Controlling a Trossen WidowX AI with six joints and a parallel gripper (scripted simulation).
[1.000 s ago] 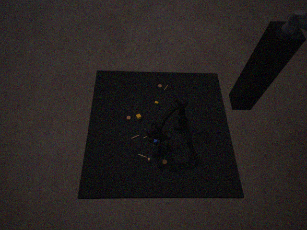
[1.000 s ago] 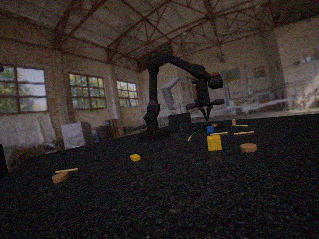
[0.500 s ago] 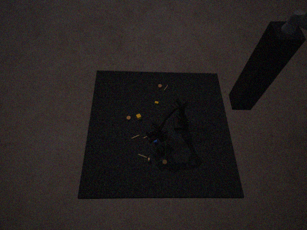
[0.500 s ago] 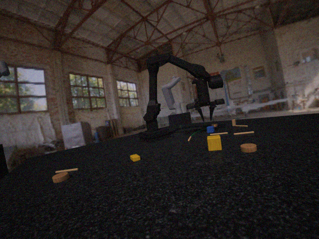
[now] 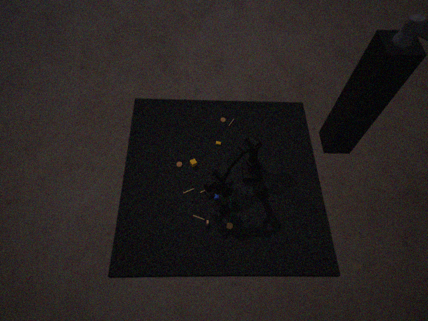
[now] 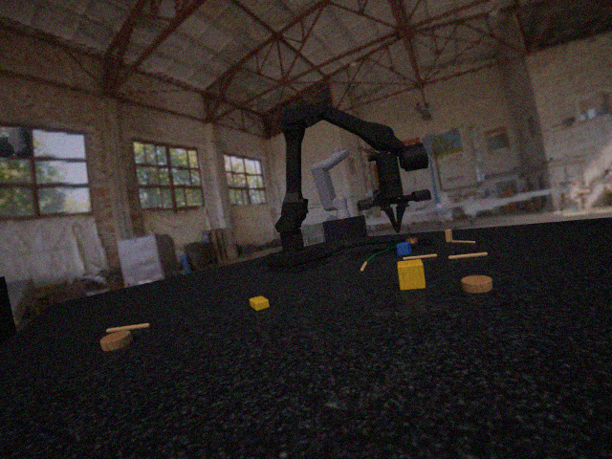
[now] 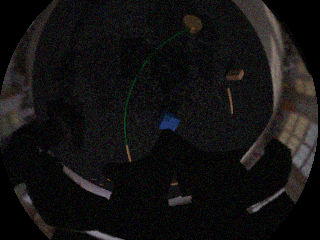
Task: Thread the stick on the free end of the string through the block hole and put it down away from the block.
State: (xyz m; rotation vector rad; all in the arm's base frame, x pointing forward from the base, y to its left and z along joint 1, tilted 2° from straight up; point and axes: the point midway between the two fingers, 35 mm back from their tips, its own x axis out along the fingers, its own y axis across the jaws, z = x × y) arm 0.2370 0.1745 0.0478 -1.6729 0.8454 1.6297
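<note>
My gripper tip is now 40 mm above the blue block and 10 mm short of it. Also, from my gripper tip: round wooden button: 190 mm to the left, 70 mm behind, 50 mm below; yellow cube: 250 mm to the right, 160 mm ahead, 40 mm below; wooden block: 180 mm to the left, 70 mm ahead, 40 mm below.
</note>
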